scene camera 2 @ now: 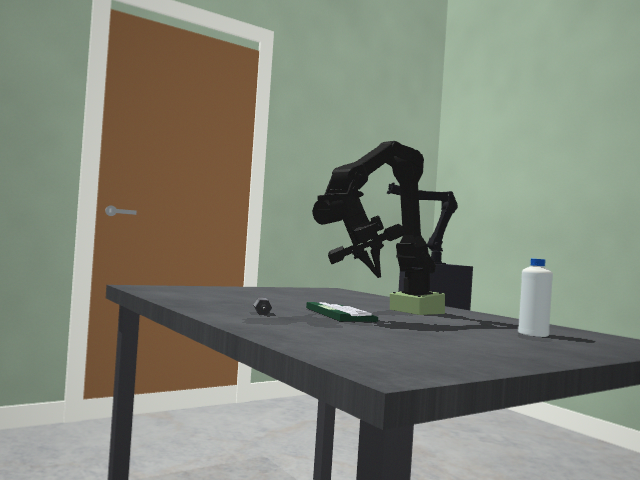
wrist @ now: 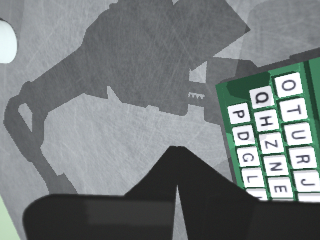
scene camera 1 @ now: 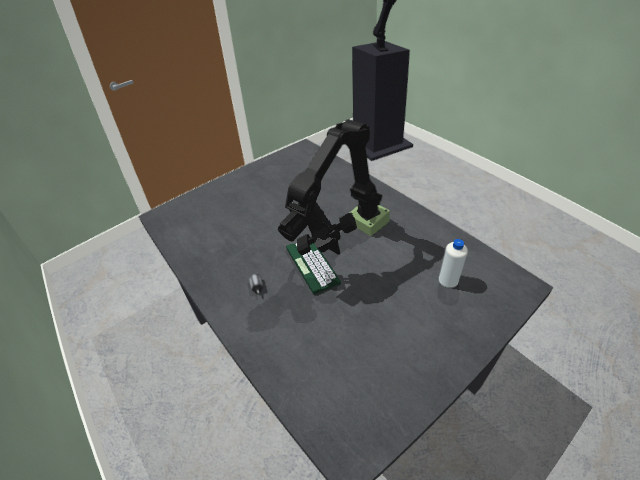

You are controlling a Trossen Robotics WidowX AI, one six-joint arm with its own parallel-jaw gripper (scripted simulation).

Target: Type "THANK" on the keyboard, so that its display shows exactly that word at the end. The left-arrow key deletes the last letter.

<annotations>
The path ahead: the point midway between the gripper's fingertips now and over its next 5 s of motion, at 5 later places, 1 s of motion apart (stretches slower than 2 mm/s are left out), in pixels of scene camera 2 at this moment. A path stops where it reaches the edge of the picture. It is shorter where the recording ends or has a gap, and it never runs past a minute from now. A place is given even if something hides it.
My gripper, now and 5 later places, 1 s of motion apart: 379,277; 361,298; 348,299; 337,295; 358,298; 354,299
</annotations>
